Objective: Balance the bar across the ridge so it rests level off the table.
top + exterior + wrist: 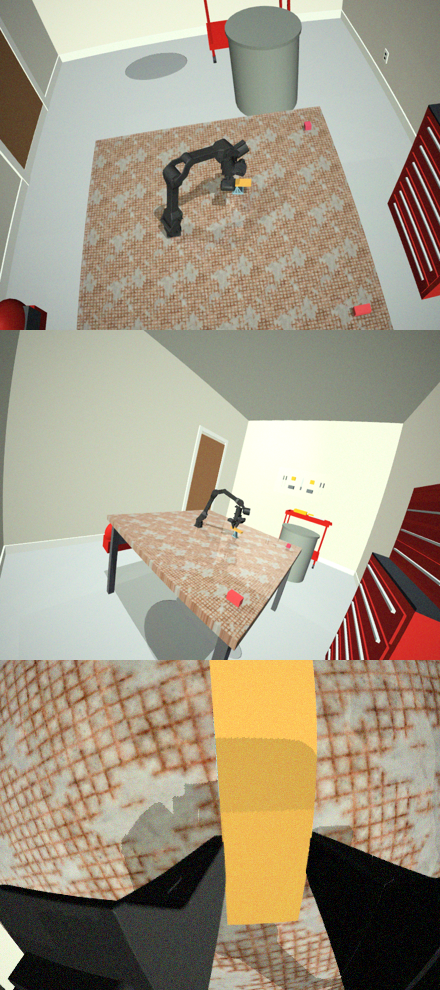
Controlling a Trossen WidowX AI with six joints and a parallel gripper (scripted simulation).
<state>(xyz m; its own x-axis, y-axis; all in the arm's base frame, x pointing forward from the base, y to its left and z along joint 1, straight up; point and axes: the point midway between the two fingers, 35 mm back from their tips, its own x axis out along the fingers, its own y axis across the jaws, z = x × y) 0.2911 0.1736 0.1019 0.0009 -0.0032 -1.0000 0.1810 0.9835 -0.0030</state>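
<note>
My gripper tip is now 30 mm short of the bar and 10 mm to the left of it. From my gripper tip the other things lie so: blue-grey wedge: 30 mm ahead, 40 mm below; red cube: 450 mm ahead, 330 mm to the left, 50 mm below.
</note>
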